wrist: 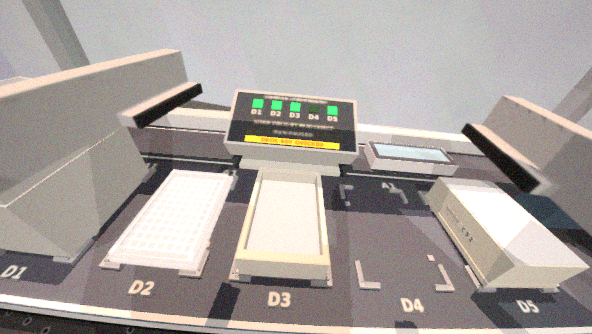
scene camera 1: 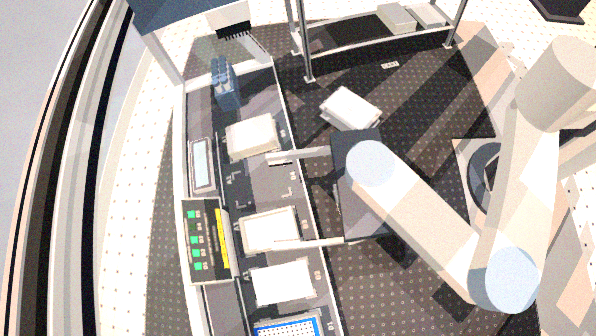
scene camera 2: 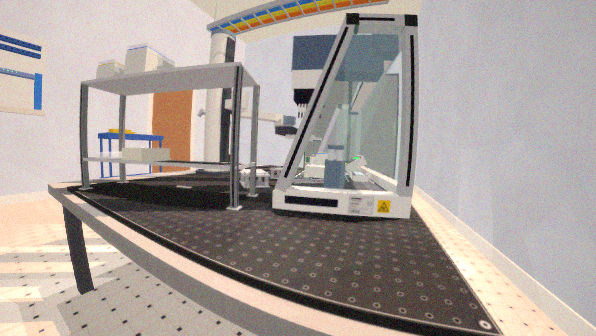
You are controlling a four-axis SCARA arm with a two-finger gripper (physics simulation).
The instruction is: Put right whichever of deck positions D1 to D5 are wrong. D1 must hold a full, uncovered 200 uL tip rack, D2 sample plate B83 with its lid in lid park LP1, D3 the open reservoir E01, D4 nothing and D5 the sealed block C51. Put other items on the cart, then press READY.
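Frame: origin at the arm's base, x ahead, y left, z up, level; millimetres.
Seen in the pictures: gripper, fingertip midpoint: (wrist: 330, 90) (scene camera 1: 269, 201) (scene camera 2: 318, 138); arm's base, origin of the base link: (scene camera 2: 215, 173).
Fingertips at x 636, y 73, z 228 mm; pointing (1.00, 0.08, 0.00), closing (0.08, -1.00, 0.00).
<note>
Pixels of each thing's middle, then the offset from my fingertips to it. "spot": a spot on its surface instead.
- pale closed block, body centre: (wrist: 489, 224) (scene camera 1: 251, 136) (scene camera 2: 321, 171) 83 mm ahead, 219 mm right, 146 mm down
- open cream reservoir, body centre: (wrist: 286, 213) (scene camera 1: 269, 231) 33 mm ahead, 24 mm left, 154 mm down
- white plate, body centre: (wrist: 182, 209) (scene camera 1: 281, 283) 7 mm ahead, 145 mm left, 162 mm down
- blue-rimmed tip rack, surface spot: (scene camera 1: 287, 327) spot: 18 mm back, 235 mm left, 72 mm down
- panel, surface spot: (wrist: 292, 120) spot: 168 mm ahead, 56 mm left, 103 mm down
- white piece, body centre: (scene camera 1: 351, 107) (scene camera 2: 253, 171) 183 mm back, 298 mm right, 161 mm down
- cart, surface spot: (scene camera 2: 236, 135) spot: 23 mm back, 603 mm right, 38 mm down
- pale-screened unit, surface spot: (wrist: 412, 154) (scene camera 1: 202, 162) spot: 217 mm ahead, 156 mm right, 147 mm down
- slanted glass enclosure frame, surface spot: (scene camera 2: 411, 110) spot: 361 mm ahead, 478 mm right, 40 mm up
My gripper (scene camera 1: 270, 201) (wrist: 330, 90) is open and empty, its fingers spread over the deck from the D2–D3 side to D5. A pale closed block (scene camera 1: 251, 136) (wrist: 515, 220) sits at D5; its side label is blurred, possibly C51. D4 (wrist: 400, 240) is bare, with corner brackets. An open cream reservoir (scene camera 1: 270, 231) (wrist: 282, 263) sits at D3. A white plate (scene camera 1: 284, 281) (wrist: 167, 220) with a well grid sits at D2. A blue-rimmed tip rack (scene camera 1: 287, 327) is at D1, hidden behind a finger in the wrist view. The panel (wrist: 292, 120) lights D1, D2, D3 and D5 green, D4 dark.
A blue tube rack (scene camera 1: 227, 92) (scene camera 2: 334, 172) stands beyond D5. A white piece (scene camera 1: 351, 107) lies on a stand beside the deck. The cart (scene camera 2: 236, 135) carries boxes on both shelves. A pale-screened unit (scene camera 1: 200, 162) (wrist: 412, 154) is behind D4 and D5. A slanted glass enclosure frame (scene camera 2: 411, 110) surrounds the deck.
</note>
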